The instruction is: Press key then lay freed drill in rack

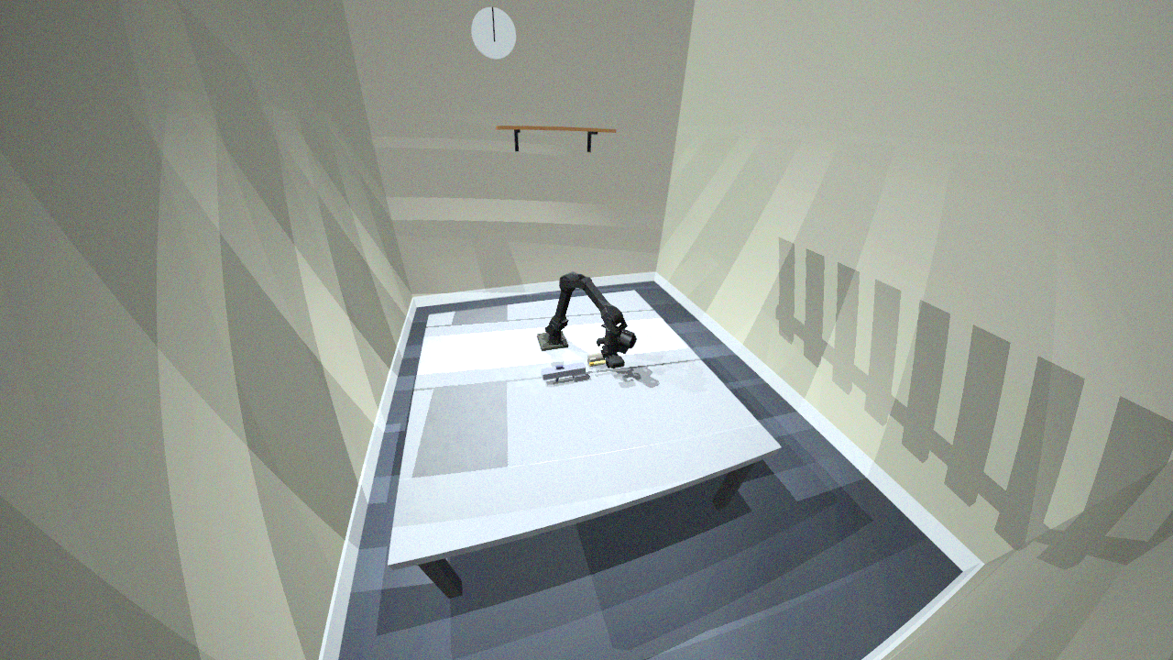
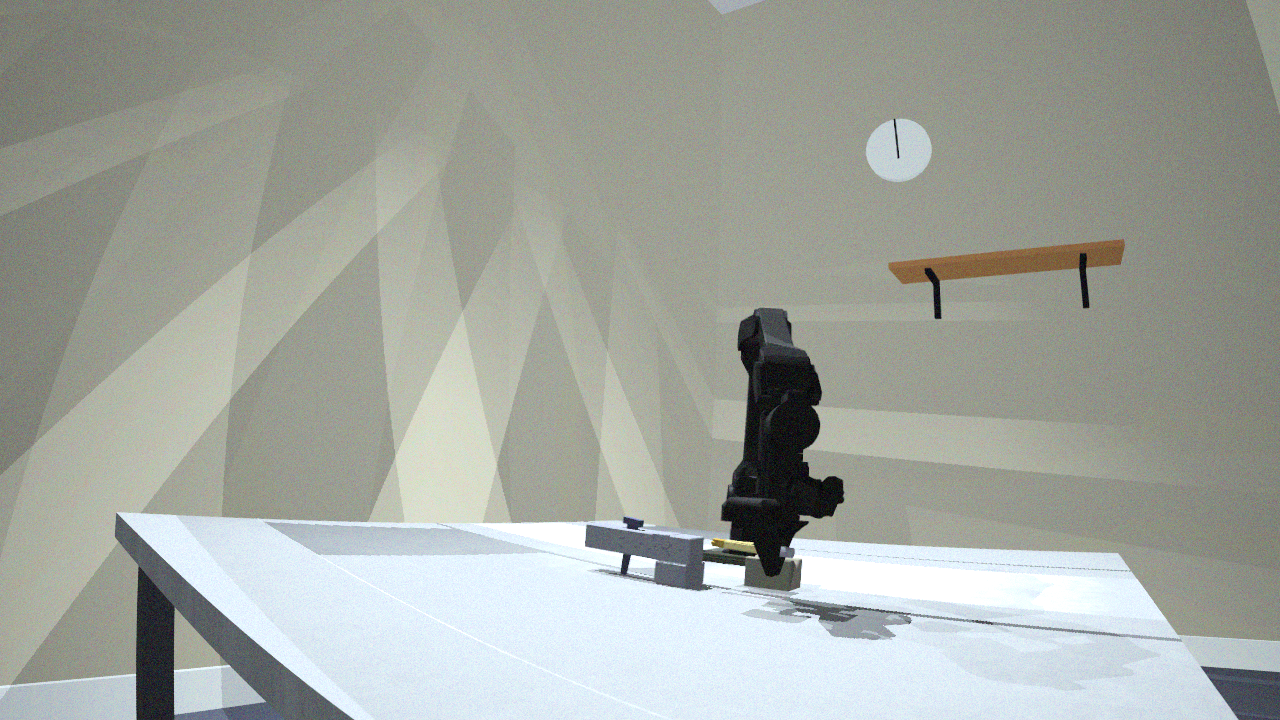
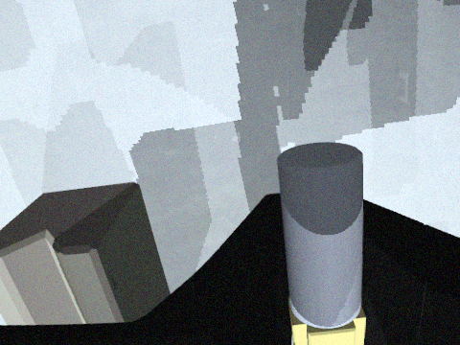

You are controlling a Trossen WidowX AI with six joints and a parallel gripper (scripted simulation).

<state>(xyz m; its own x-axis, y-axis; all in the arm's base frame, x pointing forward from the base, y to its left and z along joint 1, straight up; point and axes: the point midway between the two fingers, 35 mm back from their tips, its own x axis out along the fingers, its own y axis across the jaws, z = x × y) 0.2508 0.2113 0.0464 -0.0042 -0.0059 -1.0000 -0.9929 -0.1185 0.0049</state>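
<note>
Right now my gripper tip is 40 mm to the left of the drill and 30 mm below it. Also, from my gripper tip: grey housing block 200 mm to the right, 30 mm ahead, 10 mm above; then blue key 220 mm to the right, 30 mm ahead, 20 mm above; then rack 70 mm behind, 40 mm to the right, 10 mm below.
</note>
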